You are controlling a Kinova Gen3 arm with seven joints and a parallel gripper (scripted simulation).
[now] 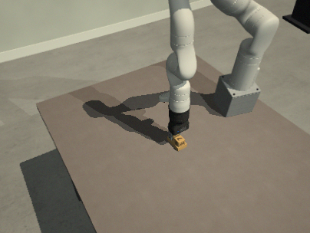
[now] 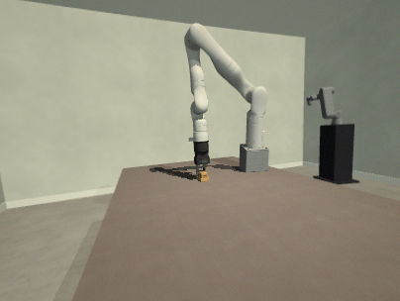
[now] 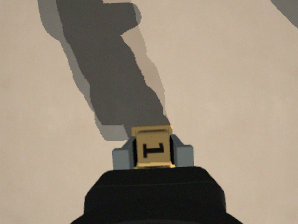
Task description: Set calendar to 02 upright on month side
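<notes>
The orange cube lies 1 cm below my hand. From my hand the other things lie so: tray (3 cm below, 2 cm to the left).
</notes>
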